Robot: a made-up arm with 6 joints.
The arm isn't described. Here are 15 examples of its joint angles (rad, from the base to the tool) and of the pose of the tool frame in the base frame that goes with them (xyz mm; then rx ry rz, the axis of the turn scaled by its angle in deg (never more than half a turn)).
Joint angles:
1: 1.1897 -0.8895 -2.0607 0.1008 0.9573 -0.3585
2: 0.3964 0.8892 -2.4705 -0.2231 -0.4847 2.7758
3: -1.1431 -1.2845 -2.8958 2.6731 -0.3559 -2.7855
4: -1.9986 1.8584 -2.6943 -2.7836 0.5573 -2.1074
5: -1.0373 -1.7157 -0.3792 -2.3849 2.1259 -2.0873
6: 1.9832 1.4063 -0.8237 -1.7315 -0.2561 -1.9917
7: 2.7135 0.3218 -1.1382 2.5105 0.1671 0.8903
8: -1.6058 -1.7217 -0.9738 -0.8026 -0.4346 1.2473
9: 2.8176 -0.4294 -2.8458 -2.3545 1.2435 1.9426
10: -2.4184 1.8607 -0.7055 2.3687 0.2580 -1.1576
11: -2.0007 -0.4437 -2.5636 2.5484 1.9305 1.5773
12: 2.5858 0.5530 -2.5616 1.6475 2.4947 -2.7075
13: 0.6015 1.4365 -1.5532 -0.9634 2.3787 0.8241
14: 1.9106 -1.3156 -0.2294 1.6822 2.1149 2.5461
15: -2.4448 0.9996 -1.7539 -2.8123 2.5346 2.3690
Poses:
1: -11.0 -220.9 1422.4 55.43 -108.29 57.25
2: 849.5 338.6 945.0 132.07 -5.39 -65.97
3: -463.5 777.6 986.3 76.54 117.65 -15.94
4: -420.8 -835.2 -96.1 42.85 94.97 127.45
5: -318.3 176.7 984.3 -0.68 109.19 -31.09
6: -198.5 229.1 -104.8 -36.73 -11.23 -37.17
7: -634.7 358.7 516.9 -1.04 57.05 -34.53
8: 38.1 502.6 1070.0 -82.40 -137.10 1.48
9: 442.2 18.9 1454.1 106.51 -34.98 -62.88
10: 57.3 138.5 -85.8 -51.62 -52.70 129.27
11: 213.9 297.4 1405.1 71.49 -33.35 -52.18
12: -595.9 179.2 1046.9 -71.49 -15.12 9.96
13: 559.5 116.9 61.5 -125.65 46.45 13.54
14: -158.6 -74.6 809.3 -76.91 59.63 -3.64
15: -761.1 -478.7 593.0 162.90 -26.15 4.24
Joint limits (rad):
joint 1: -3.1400..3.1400
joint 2: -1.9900..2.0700
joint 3: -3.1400..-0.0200
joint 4: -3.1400..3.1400
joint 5: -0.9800..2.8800
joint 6: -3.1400..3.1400
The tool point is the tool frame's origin. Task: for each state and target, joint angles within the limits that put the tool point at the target. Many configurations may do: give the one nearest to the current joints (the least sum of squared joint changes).
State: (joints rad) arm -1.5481 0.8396 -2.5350 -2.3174 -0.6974 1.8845
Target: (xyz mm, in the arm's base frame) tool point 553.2 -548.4 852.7
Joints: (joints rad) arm -0.9014 0.7199 -2.5140 -2.2629 -0.9115 1.8985
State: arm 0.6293 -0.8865 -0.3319 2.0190 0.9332 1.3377
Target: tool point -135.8 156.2 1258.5
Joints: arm -0.1672 -1.1209 -1.2194 2.0266 1.4516 1.3320
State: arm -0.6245 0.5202 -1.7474 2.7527 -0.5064 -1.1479
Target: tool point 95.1 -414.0 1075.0
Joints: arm -1.0975 -0.1933 -1.7961 2.6052 -0.7900 -1.1682
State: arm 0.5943 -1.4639 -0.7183 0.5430 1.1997 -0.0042
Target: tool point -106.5 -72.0 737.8
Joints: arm 0.6535 -1.9652 -0.4933 0.4377 1.5274 0.0113
